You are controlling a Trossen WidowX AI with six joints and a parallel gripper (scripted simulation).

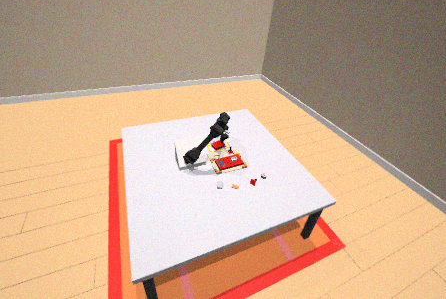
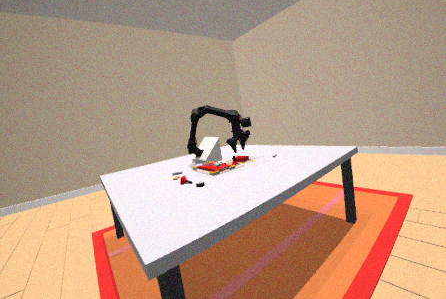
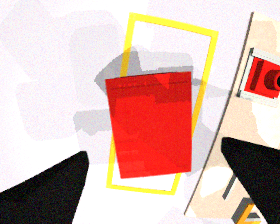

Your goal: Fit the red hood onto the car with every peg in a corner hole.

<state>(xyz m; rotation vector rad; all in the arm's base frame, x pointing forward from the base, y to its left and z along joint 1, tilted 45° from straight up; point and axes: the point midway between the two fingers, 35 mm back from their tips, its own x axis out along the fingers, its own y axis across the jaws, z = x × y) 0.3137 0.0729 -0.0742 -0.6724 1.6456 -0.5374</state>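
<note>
The red hood is 5 cm below my gripper tip. From my gripper tip the other things lie so: grey engine block (2 cm ahead, 22 cm to the right, 4 cm below).
</note>
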